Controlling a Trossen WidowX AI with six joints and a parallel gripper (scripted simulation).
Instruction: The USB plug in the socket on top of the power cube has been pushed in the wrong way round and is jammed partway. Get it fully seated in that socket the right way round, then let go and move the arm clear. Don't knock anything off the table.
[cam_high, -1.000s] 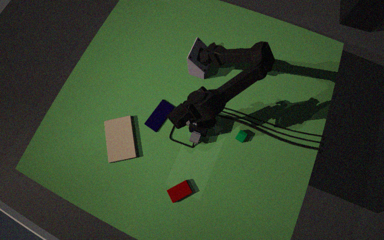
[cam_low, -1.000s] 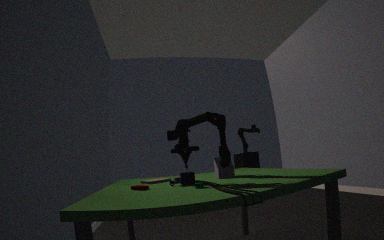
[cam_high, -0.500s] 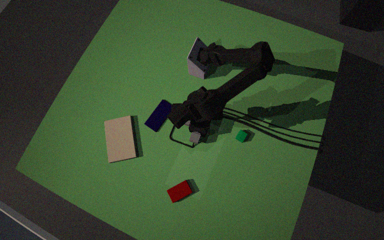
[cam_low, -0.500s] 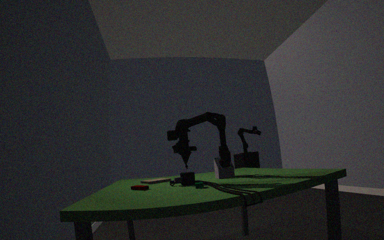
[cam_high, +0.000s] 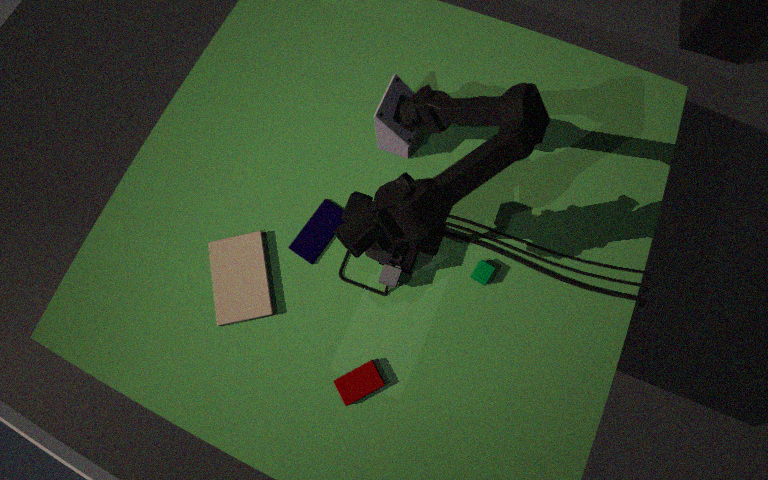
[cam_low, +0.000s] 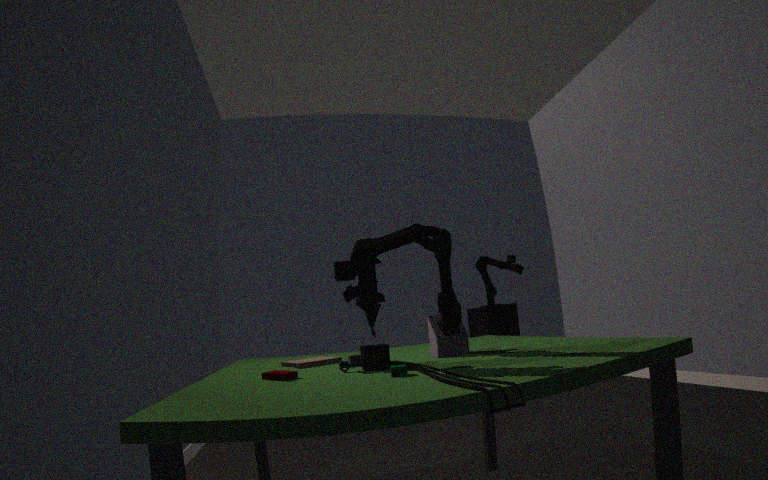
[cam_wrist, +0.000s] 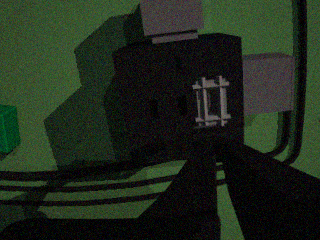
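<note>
My gripper tip is now 10 mm to the left of the pale-framed socket and 70 mm above it. From my gripper tip the other things lie so: dark blue block (190 mm to the right, 130 mm below); red block (300 mm ahead, 10 mm to the left, 130 mm below); small green cube (10 mm behind, 200 mm to the left, 120 mm below).
</note>
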